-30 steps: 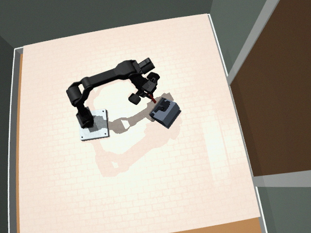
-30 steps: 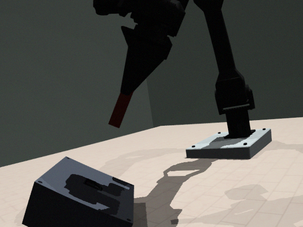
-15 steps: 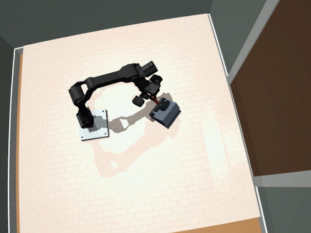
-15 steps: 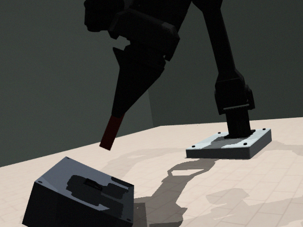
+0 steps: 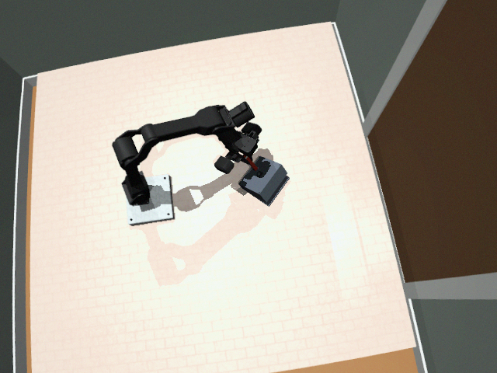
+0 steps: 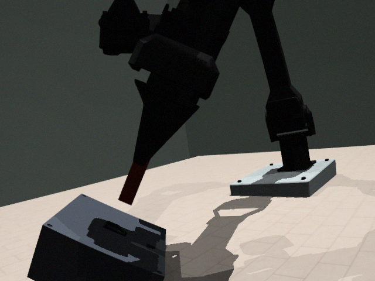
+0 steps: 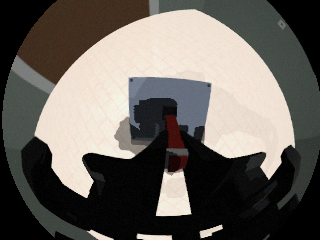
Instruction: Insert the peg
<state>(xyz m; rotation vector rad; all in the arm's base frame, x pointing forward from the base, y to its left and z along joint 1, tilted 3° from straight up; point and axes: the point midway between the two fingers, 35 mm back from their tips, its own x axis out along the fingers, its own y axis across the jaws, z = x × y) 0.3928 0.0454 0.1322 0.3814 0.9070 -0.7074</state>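
The sloped panel lies 40 mm ahead of my gripper tip, 30 mm to the right of it and 80 mm below it. From my gripper tip the other things lie so: peg (10 mm behind, 10 mm to the left, 10 mm above).
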